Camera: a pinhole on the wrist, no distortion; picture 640 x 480 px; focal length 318.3 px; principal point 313.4 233.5 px. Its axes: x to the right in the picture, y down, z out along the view. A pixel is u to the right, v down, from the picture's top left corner.
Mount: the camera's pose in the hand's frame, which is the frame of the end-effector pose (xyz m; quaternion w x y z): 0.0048 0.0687 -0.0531 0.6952 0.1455 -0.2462 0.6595
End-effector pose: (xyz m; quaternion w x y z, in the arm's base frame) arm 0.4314 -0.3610 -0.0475 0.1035 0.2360 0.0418 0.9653
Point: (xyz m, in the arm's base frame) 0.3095 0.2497 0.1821
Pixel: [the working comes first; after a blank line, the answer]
In the camera's frame: -0.3976 -0.4144 0.4553

outside the picture
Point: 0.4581 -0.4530 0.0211
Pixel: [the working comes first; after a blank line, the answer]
In the camera's frame: 0.0869 0.0044 0.0925

612 249
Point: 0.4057 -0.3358 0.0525
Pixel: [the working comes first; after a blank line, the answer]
In the camera's frame: 0.0063 -0.0896 0.1388

328 28
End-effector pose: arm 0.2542 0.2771 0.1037 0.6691 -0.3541 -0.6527 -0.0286
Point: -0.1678 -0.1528 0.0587
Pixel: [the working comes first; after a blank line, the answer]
In the camera's frame: -0.3885 0.2104 0.5157

74 363
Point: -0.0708 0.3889 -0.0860
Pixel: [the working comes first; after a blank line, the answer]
In the camera's frame: 0.1610 0.1169 0.4010

441 326
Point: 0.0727 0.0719 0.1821
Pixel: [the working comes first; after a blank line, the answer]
In the camera's frame: -0.2432 0.0056 0.2697

26 240
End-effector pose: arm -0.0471 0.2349 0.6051 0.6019 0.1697 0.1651 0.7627
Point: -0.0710 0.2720 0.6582
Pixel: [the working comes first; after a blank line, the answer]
In the camera's frame: 0.0219 -0.0533 0.0871

393 39
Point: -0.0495 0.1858 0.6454
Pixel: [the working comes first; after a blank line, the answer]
In the camera's frame: 0.0136 0.0354 0.0987

357 348
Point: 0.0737 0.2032 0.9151
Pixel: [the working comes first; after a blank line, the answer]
In the camera's frame: 0.1831 -0.0061 0.3390

485 228
